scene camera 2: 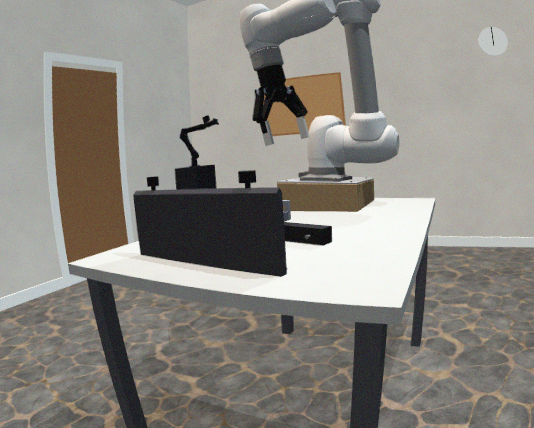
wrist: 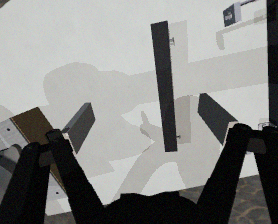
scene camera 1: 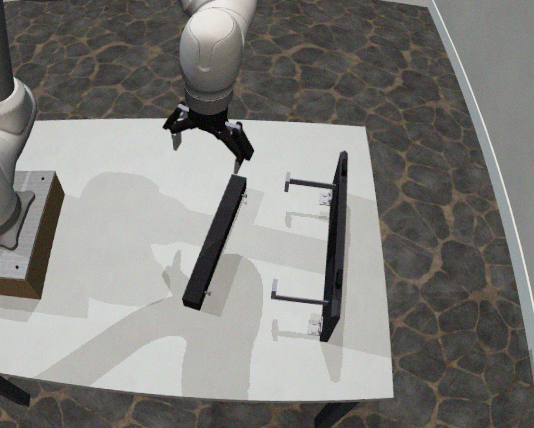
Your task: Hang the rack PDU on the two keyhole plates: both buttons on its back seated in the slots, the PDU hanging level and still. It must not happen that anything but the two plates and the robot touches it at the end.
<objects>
gripper: scene camera 2; wrist 144, 107; scene camera 1
rack PDU: scene camera 2; wrist; scene camera 1 203, 271
same spot on rack PDU: (wrist: 160, 36) = (scene camera 2: 317, 226)
same spot on gripper: (scene camera 1: 234, 132) = (scene camera 2: 255, 89)
</objects>
